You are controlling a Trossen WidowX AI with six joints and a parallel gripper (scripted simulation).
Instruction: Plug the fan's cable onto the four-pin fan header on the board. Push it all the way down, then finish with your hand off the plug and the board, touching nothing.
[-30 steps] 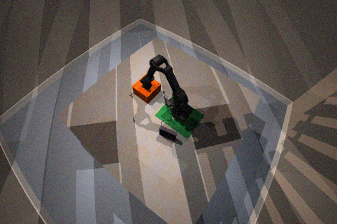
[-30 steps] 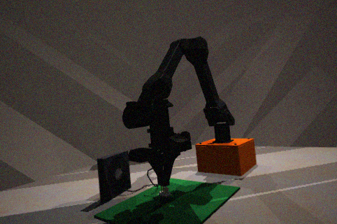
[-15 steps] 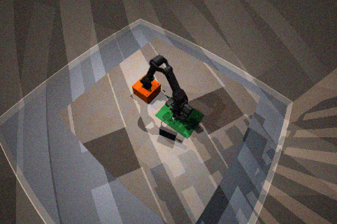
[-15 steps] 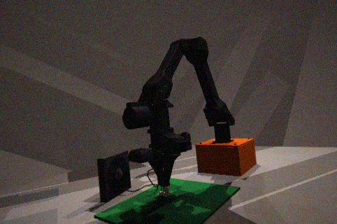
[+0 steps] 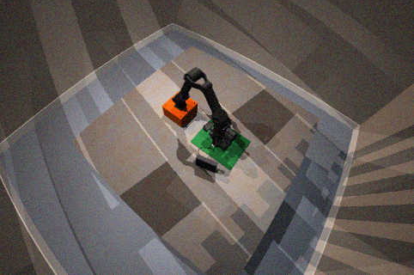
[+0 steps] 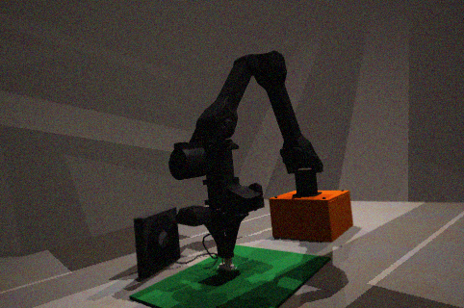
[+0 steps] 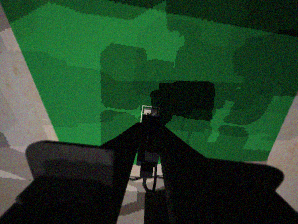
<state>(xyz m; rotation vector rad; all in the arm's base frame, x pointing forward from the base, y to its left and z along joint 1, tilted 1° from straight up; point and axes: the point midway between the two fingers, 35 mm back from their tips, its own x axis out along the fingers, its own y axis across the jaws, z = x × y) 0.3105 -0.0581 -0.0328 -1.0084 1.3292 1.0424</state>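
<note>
Now: the green board 2 cm ahead of my gripper tip, 4 cm to the left of it and 5 cm below it. Also, from my gripper tip: black fan plug (1 cm to the right, 1 cm above); black fan (3 cm ahead, 15 cm to the right, 2 cm above).
</note>
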